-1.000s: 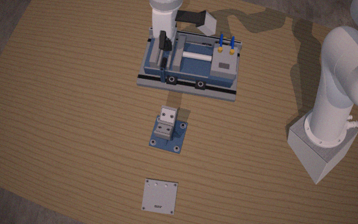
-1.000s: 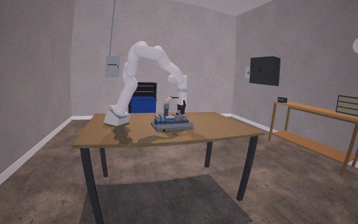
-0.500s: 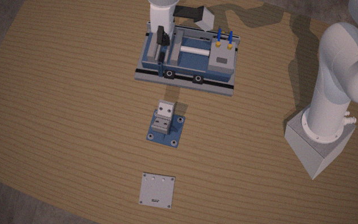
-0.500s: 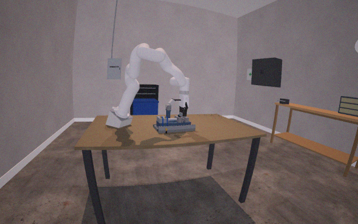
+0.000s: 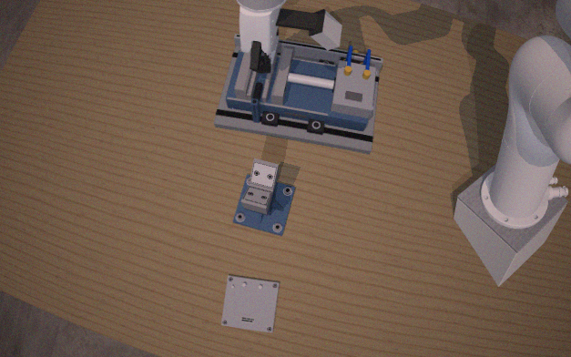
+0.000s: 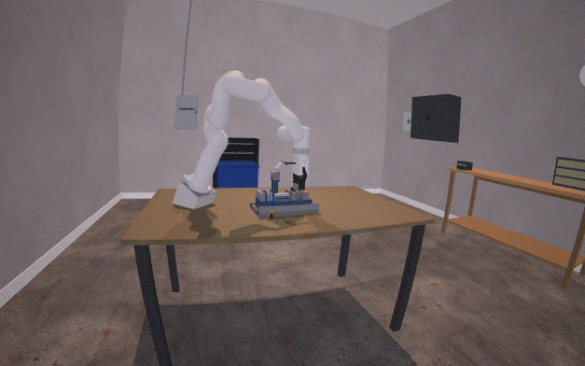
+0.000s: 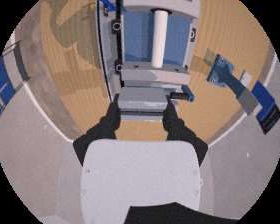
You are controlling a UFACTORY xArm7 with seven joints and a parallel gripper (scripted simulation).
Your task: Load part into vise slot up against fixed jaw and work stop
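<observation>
My gripper is now 50 mm above the fixed jaw, 30 mm short of it and 10 mm to the right of it. The rest, counted from my hand: part: right at my hand; work stop: 70 mm to the left, 40 mm below, 10 mm ahead; moving jaw: 50 mm below, 30 mm to the left, 30 mm behind.
</observation>
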